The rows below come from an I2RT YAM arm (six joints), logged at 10 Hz.
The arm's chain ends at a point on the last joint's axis. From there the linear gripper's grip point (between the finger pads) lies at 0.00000 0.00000 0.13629 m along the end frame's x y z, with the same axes.
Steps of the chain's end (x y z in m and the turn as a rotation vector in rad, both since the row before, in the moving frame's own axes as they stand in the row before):
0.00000, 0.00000, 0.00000, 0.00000, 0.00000, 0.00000
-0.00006, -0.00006, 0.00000, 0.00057, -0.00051, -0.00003
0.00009, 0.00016, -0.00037, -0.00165, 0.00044, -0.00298
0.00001, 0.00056, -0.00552, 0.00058, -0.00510, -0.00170
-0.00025, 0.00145, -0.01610, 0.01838, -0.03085, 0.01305
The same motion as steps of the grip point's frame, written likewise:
0.00000, 0.00000, 0.00000, 0.00000, 0.00000, 0.00000
-0.00013, -0.00014, 0.00000, 0.00057, -0.00051, -0.00003
0.00015, 0.00038, -0.00037, -0.00165, 0.00044, -0.00298
-0.00069, 0.00048, -0.00552, 0.00058, -0.00510, -0.00170
-0.00444, -0.00108, -0.01619, 0.01838, -0.03085, 0.01305

